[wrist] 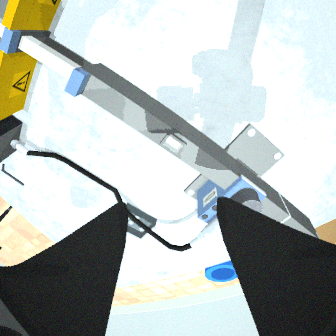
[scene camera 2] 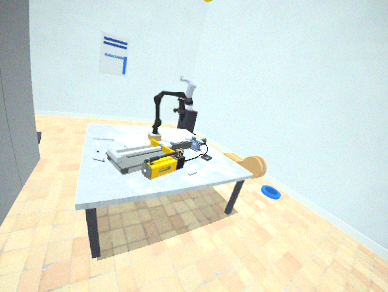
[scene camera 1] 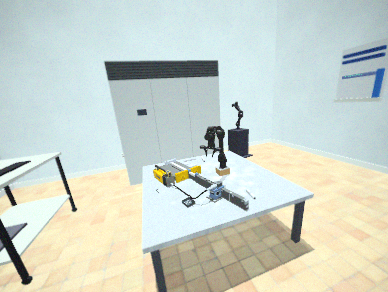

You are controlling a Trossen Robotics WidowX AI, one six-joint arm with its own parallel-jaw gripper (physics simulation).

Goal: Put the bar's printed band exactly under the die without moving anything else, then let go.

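Seen in the pictures: gripper, fingertip midpoint: (wrist: 171, 207) (scene camera 2: 182, 121) (scene camera 1: 209, 157); arm's base, origin of the base link: (scene camera 2: 154, 132) (scene camera 1: 223, 167).
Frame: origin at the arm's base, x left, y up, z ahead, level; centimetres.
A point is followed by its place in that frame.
Note:
A long grey bar or rail (scene camera 1: 237, 198) @(z 27.4, x 49.5, y -0.5 cm) (wrist: 150, 112) @(z 29.6, x 10.1, y 0.6 cm) runs from the yellow unit past a blue unit (scene camera 1: 216, 193) @(z 34.8, x 34.0, y -1.6 cm) (wrist: 205, 200) @(z 35.3, x 28.2, y -0.6 cm) with a dark round part. A pale stretch (wrist: 50, 59) @(z 33.6, x -6.2, y 0.2 cm) shows between two blue blocks at the bar's yellow-unit end. A small pale square (wrist: 174, 143) @(z 30.8, x 15.9, y 0.2 cm) sits on the rail's near side. I cannot tell which part is the die, and no printed band is clear. My gripper (scene camera 1: 210, 151) @(z 25.4, x 12.5, y 20.5 cm) (scene camera 2: 179, 111) (wrist: 171, 207) @(z 25.4, x 12.5, y 20.5 cm) is partly open and empty, above the table. In the wrist view its right fingertip overlaps the blue unit.
The yellow unit (scene camera 1: 187, 173) (scene camera 2: 162, 167) (wrist: 12, 85) stands beside a grey flat housing (scene camera 2: 127, 157) @(z 43.1, x -45.6, y -1.5 cm). A black cable (wrist: 90, 174) @(z 51.9, x 9.8, y -6.0 cm) runs to a small dark box (scene camera 1: 188, 202) @(z 55.6, x 24.6, y -6.7 cm) on the table (scene camera 1: 165, 225) @(z 79.1, x 37.4, y -6.8 cm) (scene camera 2: 95, 195) @(z 67.8, x -71.1, y -6.8 cm). A thin white rod (scene camera 1: 251, 194) @(z 10.1, x 47.1, y -5.2 cm) lies past the rail. A holed plate (wrist: 255, 150) @(z 23.2, x 29.2, y -6.0 cm) lies beside it.

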